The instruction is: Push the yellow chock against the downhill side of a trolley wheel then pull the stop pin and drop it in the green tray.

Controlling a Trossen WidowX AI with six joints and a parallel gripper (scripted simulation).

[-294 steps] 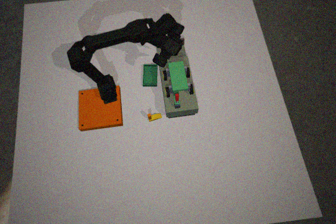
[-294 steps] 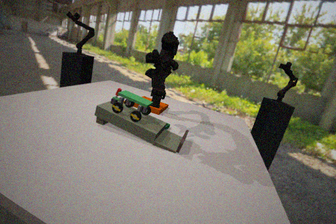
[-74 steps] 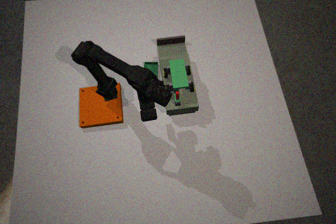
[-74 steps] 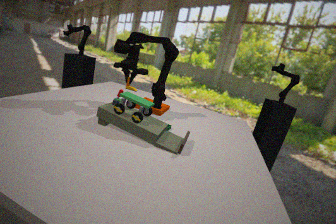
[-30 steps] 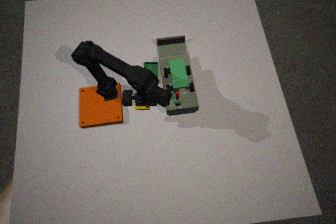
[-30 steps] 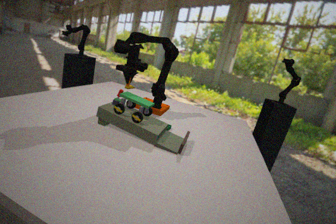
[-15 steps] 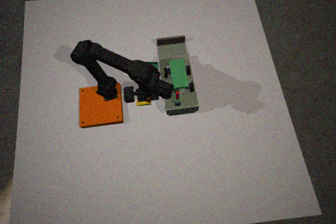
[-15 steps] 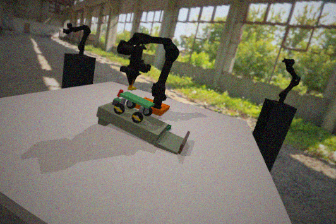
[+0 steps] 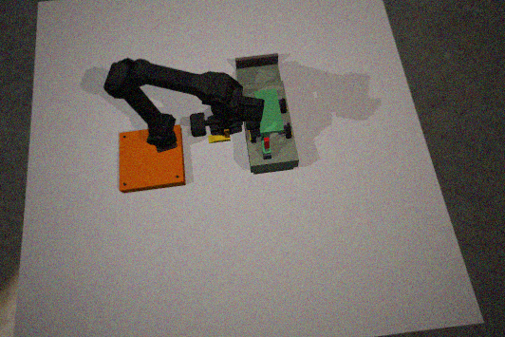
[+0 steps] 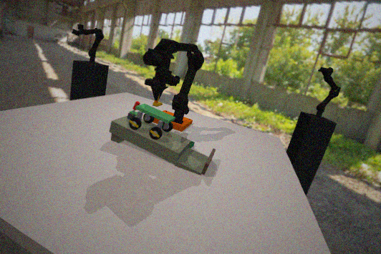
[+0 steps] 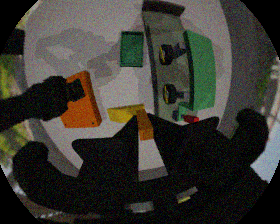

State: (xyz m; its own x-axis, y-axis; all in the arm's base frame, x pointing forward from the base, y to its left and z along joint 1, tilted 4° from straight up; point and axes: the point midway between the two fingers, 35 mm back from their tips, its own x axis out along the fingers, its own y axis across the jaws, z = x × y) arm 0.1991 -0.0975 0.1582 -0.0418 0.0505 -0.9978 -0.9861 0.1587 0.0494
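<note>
Right now the red-headed stop pin is 10 cm ahead of my gripper tip, 6 cm to the right of it and 4 cm below it. The rest, counted from my gripper tip: yellow chock: 2 cm behind, 1 cm below; then grey-green ramp: 14 cm ahead, 12 cm below, 4 cm to the left; then green trolley: 14 cm ahead, 6 cm below, 4 cm to the left.
</note>
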